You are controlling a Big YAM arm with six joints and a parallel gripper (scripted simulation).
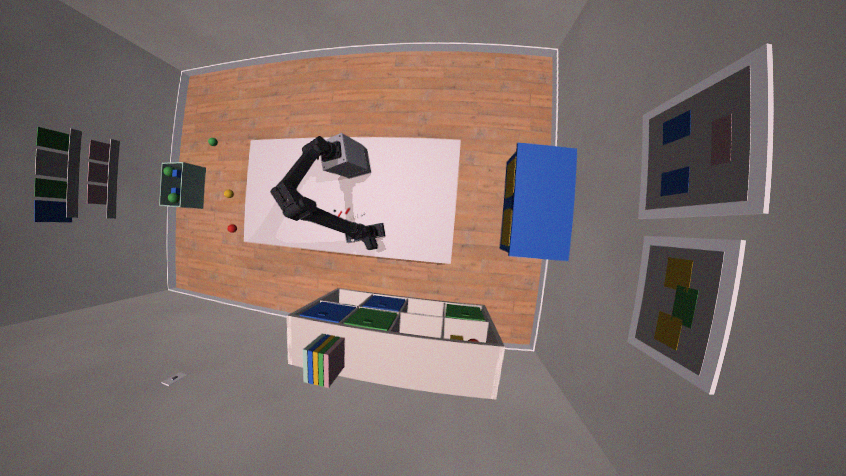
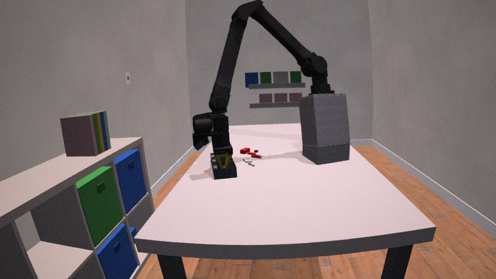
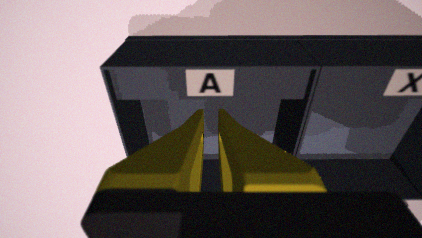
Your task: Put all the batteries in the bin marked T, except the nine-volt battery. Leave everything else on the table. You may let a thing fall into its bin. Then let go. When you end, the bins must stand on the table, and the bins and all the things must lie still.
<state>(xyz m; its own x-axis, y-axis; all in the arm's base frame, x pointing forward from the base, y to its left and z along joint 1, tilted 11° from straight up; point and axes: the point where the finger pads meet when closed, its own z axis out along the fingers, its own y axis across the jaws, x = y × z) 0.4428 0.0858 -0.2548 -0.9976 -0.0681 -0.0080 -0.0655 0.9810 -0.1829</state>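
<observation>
Now: the white domino 100 mm behind my hand, 150 mm to the right of it and 20 mm below it. Also, from my hand: red nine-volt battery: 110 mm behind, 300 mm to the right, 20 mm below; then three-compartment bin: 10 mm ahead, 80 mm to the right; then grey bolt: 110 mm behind, 90 mm to the right, 20 mm below.
</observation>
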